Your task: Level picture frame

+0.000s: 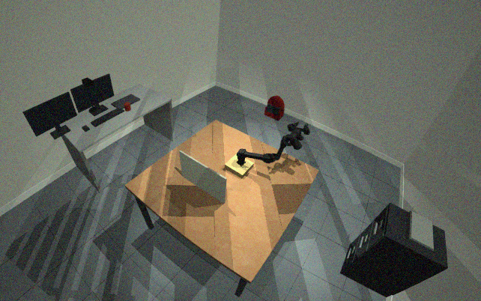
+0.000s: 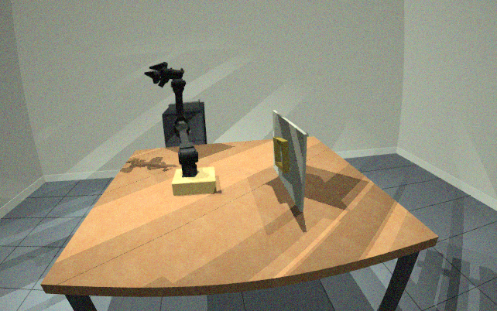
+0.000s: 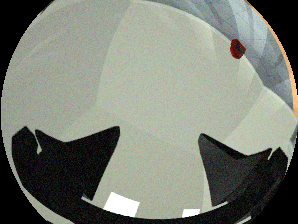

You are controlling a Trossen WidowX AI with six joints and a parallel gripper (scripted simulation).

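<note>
The yellow picture frame lies 690 mm ahead of my gripper tip, 430 mm to the right of it and 390 mm below it. The rest, counted from my gripper tip: grey wall panel 700 mm ahead, 430 mm to the right, 400 mm below.
</note>
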